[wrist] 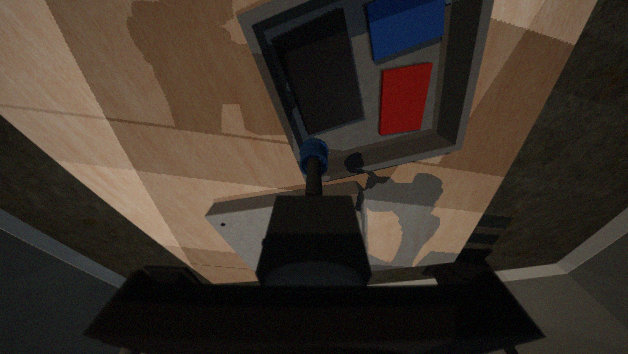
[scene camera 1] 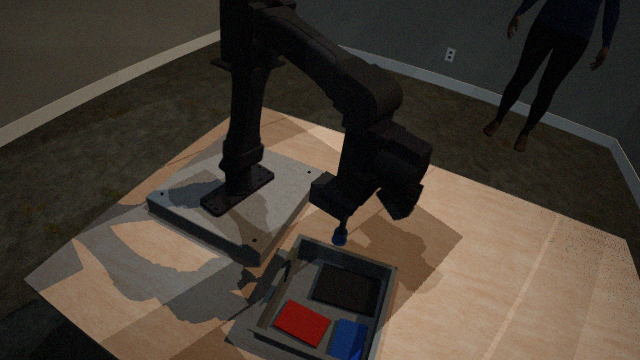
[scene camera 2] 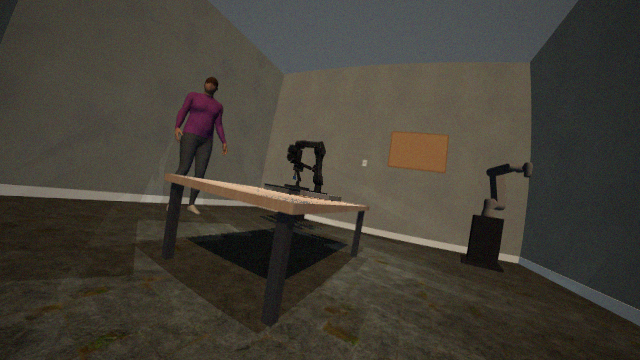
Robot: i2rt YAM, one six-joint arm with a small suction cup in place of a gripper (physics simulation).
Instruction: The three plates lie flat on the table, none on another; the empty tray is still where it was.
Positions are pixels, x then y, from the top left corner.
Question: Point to a black plate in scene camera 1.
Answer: At 338, 287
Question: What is my suction cup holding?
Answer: Nothing.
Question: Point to a red plate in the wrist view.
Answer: At 403, 94
